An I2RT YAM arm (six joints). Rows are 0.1 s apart.
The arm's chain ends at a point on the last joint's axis. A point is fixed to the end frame.
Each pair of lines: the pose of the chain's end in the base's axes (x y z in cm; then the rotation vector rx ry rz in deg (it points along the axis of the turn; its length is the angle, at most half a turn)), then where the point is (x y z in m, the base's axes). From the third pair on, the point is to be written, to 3 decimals.
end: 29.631 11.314 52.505 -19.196 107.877 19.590
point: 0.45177 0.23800 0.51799
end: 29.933 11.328 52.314 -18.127 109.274 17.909
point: 0.45807 0.23356 0.51131
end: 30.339 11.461 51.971 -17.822 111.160 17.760
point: 0.462 0.234 0.502
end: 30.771 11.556 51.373 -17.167 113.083 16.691
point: 0.468 0.232 0.490
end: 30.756 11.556 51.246 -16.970 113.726 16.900
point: 0.468 0.232 0.487
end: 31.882 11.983 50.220 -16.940 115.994 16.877
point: 0.478 0.235 0.470
